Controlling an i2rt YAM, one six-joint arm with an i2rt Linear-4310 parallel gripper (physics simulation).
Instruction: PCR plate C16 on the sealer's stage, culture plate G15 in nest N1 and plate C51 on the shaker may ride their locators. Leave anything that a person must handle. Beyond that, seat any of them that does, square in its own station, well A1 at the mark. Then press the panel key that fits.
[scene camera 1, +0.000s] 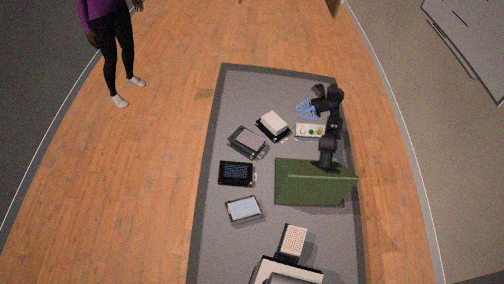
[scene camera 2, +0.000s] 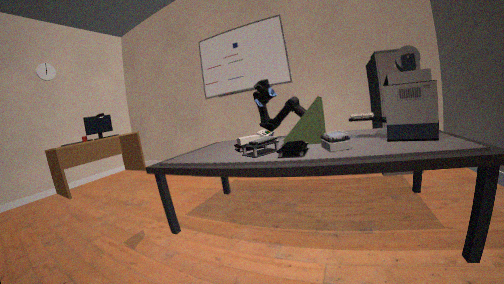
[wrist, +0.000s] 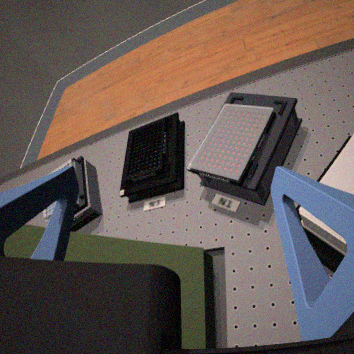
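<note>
My open, empty gripper (scene camera 1: 303, 110) (scene camera 2: 266, 98) (wrist: 176, 172) hangs high above the table, near the key panel (scene camera 1: 310, 131), which has white, green and yellow keys. Culture plate G15 (scene camera 1: 250, 138) (wrist: 232, 142), clear with pinkish wells, lies on dark nest N1 (wrist: 287, 130), offset toward the label side and overhanging there; seating depth is unclear. Plate C51 (scene camera 1: 244, 208) (scene camera 2: 336, 135) is on the shaker (scene camera 2: 336, 145) (wrist: 92, 195) and looks slightly uneven; my left finger partly hides it. PCR plate C16 (scene camera 1: 294, 240) (scene camera 2: 361, 115) lies on the sealer's stage (scene camera 1: 286, 257). Its exact seating is unclear.
Black nest N3 (scene camera 1: 236, 172) (wrist: 155, 155) stands between N1 and the shaker. A white block-like item (scene camera 1: 273, 124) sits on another dark nest beside N1. A green wedge (scene camera 1: 310, 192) (scene camera 2: 312, 125) (wrist: 192, 280) stands by the arm's base. The sealer (scene camera 2: 411, 107) stands beyond it. A person (scene camera 1: 117, 45) stands off the table.
</note>
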